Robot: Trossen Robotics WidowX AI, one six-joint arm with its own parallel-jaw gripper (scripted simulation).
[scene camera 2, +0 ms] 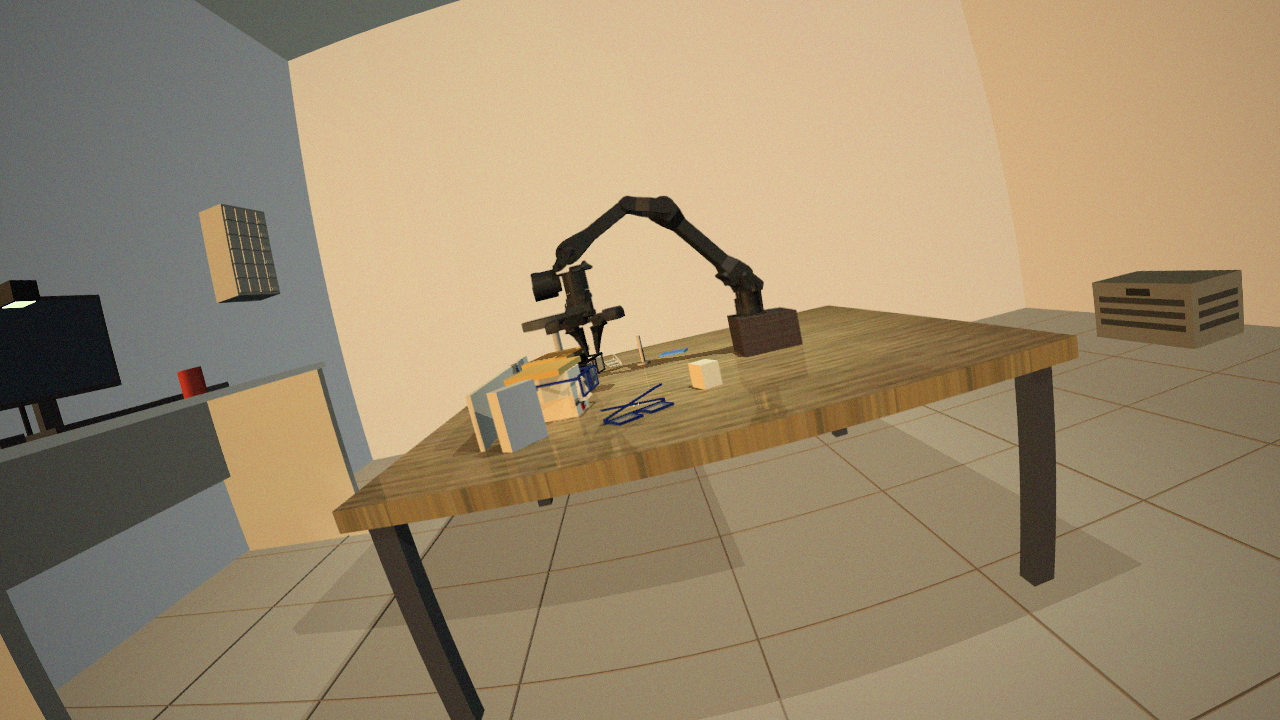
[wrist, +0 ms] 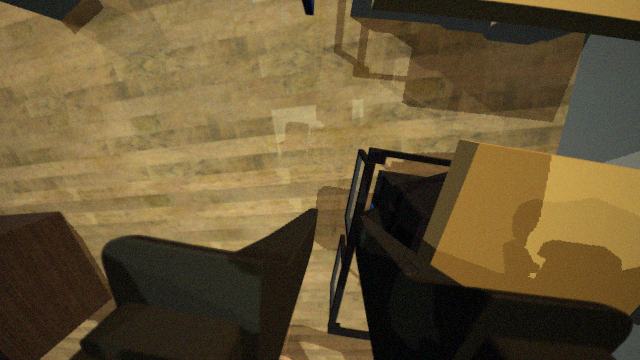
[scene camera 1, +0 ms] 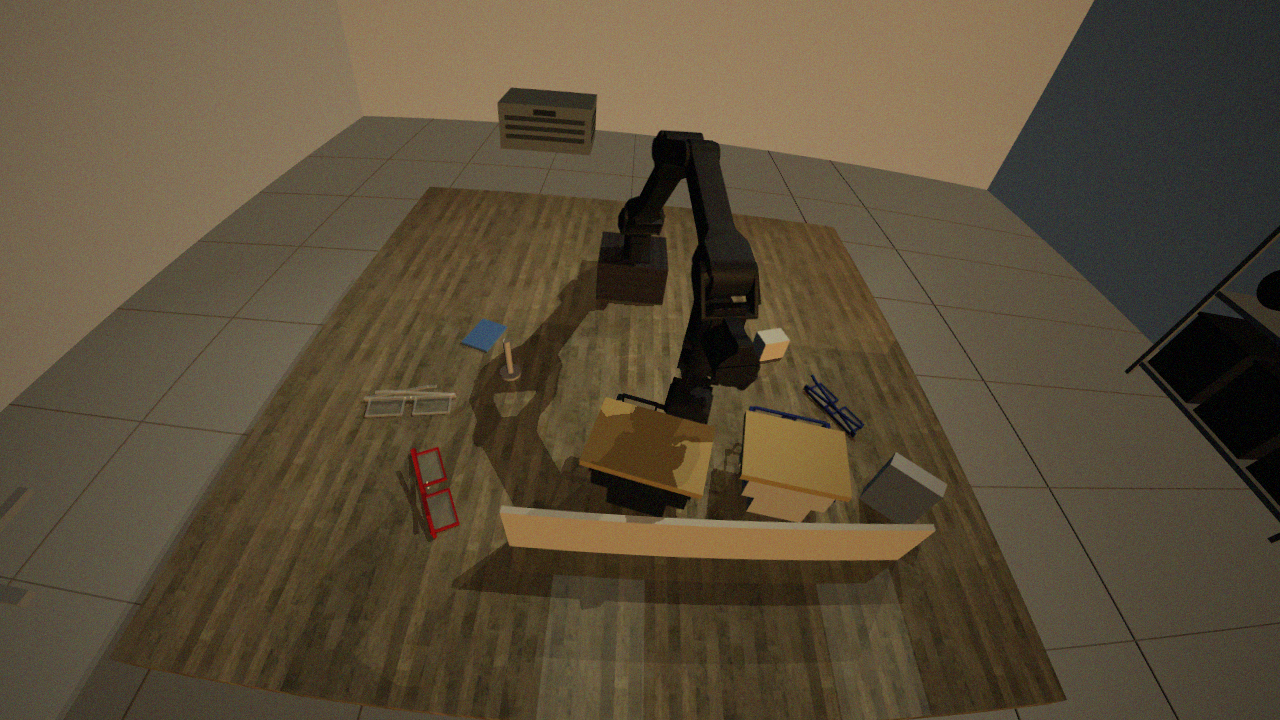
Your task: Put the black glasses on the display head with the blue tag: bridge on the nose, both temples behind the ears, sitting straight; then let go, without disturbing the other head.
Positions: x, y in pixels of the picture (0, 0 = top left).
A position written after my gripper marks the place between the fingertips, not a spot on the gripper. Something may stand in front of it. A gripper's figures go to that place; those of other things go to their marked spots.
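Scene:
A grey box [scene camera 2: 519, 420] is 100 cm from the lens; my gripper [scene camera 2: 593, 355] is 134 cm from the lens.

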